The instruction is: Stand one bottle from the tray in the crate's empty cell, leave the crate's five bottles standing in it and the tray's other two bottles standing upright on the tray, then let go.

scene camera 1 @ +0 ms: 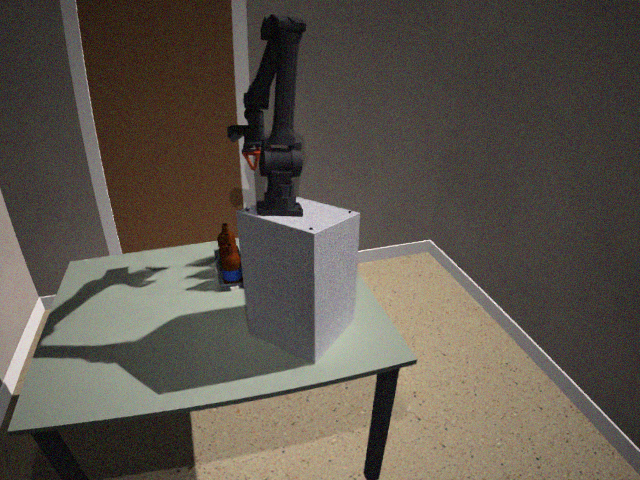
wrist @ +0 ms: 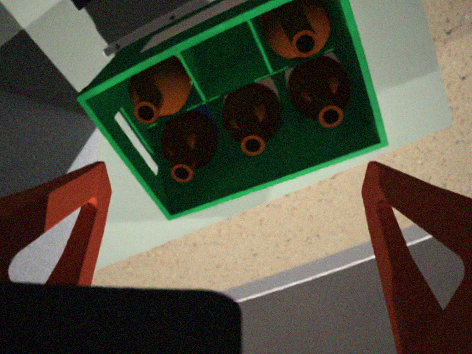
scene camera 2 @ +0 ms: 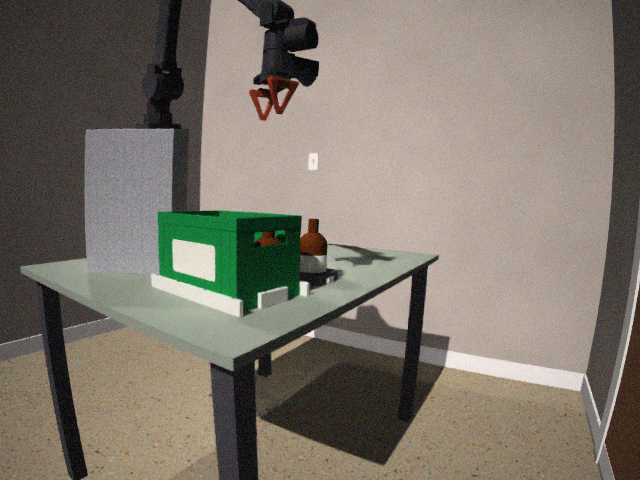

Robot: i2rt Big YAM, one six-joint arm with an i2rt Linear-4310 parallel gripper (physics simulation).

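Frame: origin at the arm's base, x left, y back, z up, level; millimetres.
Where they show: gripper, fingertip midpoint: (scene camera 1: 258, 166) (wrist: 236, 175) (scene camera 2: 270, 117); arm's base, link origin: (scene camera 1: 279, 211) (scene camera 2: 158, 128).
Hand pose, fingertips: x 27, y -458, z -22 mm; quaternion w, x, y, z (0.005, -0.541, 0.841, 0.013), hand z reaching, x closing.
Each offset is from my fingertips to the top centre of the thing. "*": to the spot under its first point. Level surfaces: height alone.
The green crate @(dz -221, dx -85, dy +44 mm) (scene camera 2: 227, 258) (wrist: 280, 180) stands on the table with five upright brown bottles in it, among them a near-row middle bottle @(dz -233, dx -126, dy +43 mm) (wrist: 252, 112) and a far-row left bottle @(dz -233, dx -44, dy +130 mm) (wrist: 172, 87). The empty cell @(* dz -388, dx -73, dy +57 mm) (wrist: 227, 60) is the middle one of the far row in the wrist view. The dark tray (scene camera 1: 221, 284) (scene camera 2: 323, 280) is beside the crate. On it a blue-labelled bottle @(dz -236, dx +131, dy +151 mm) (scene camera 1: 232, 260) and a white-labelled bottle @(dz -236, dx +147, dy -22 mm) (scene camera 2: 313, 245) stand upright; others are partly or fully hidden. My gripper (scene camera 1: 253, 166) (scene camera 2: 271, 115) (wrist: 236, 175) is open and empty, high above the crate and tray.
White strips @(* dz -381, dx -188, dy +15 mm) (scene camera 2: 196, 295) lie around the crate's foot. The tall grey pedestal (scene camera 1: 279, 273) (scene camera 2: 129, 206) carries the arm and hides the crate in scene camera 1. The table @(dz -396 mm) (scene camera 1: 206, 397) (scene camera 2: 180, 330) has its edge close to the crate.
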